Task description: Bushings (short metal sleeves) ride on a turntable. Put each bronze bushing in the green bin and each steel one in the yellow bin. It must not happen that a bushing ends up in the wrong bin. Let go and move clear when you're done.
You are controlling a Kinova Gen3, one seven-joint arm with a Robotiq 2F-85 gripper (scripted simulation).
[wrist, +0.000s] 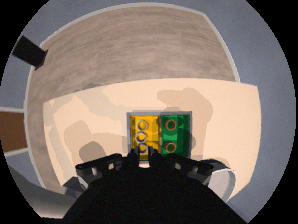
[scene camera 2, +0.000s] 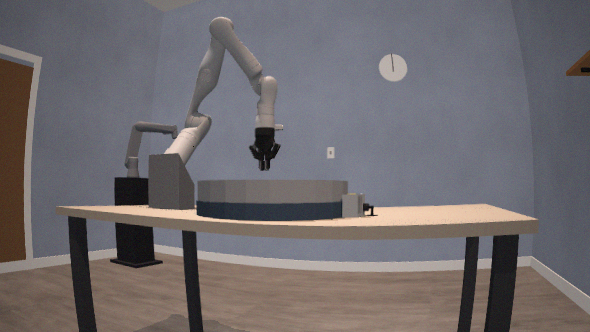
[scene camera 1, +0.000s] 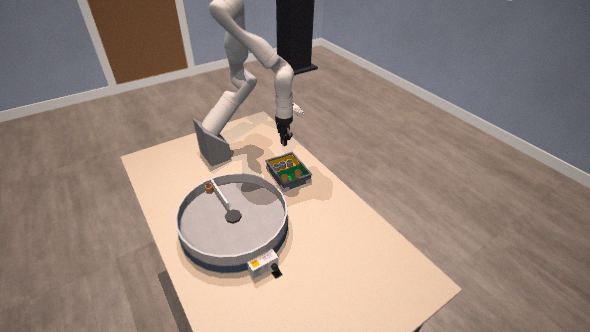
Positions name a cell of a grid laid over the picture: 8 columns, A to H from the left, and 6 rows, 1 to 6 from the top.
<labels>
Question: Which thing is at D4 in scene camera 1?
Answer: A bin.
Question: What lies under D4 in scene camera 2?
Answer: The gripper.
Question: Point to a bin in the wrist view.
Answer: At E4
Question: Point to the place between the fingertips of the gripper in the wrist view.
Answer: D5
</labels>
